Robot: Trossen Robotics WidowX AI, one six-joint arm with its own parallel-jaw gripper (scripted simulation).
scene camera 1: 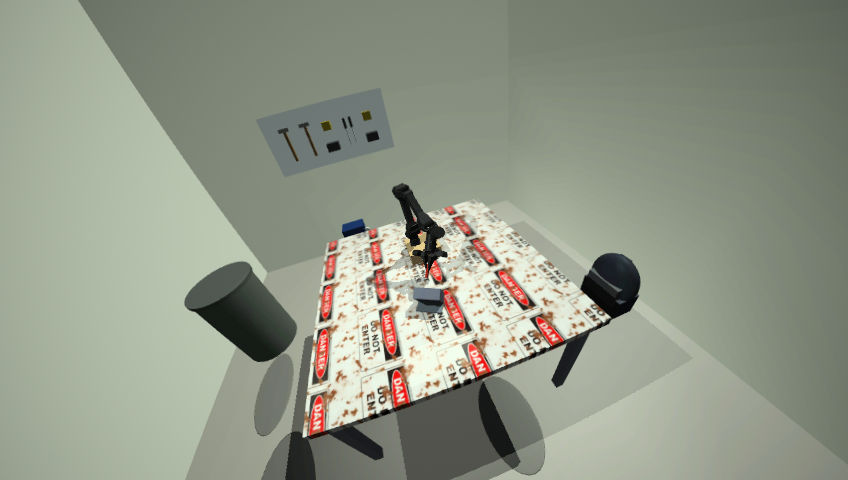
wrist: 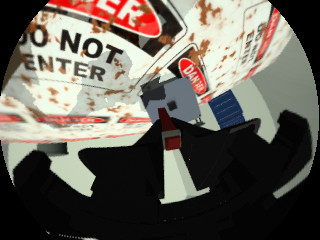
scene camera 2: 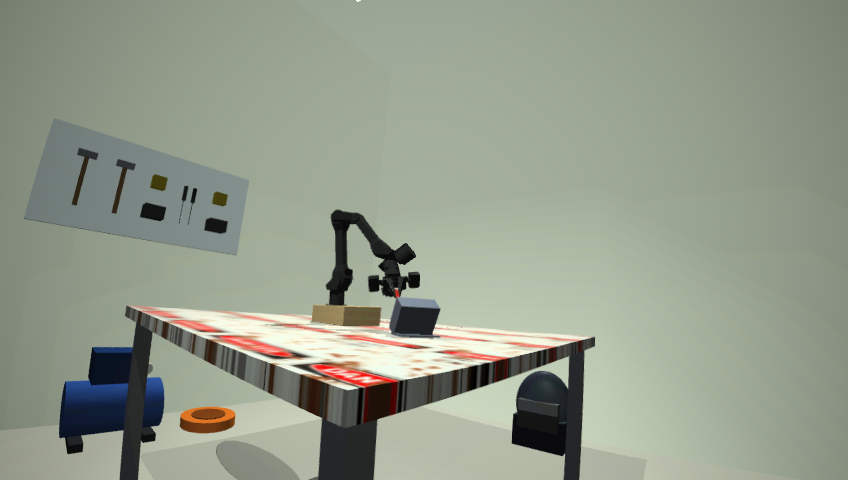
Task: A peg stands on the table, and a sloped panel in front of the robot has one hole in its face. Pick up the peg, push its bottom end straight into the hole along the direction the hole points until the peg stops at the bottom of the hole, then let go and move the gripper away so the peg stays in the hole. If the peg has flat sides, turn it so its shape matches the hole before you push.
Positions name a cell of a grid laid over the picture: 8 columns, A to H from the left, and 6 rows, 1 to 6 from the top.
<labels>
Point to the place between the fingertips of my gripper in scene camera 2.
D4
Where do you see a grey sloped panel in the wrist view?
E3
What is my gripper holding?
A red peg.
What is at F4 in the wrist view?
My gripper.
</labels>
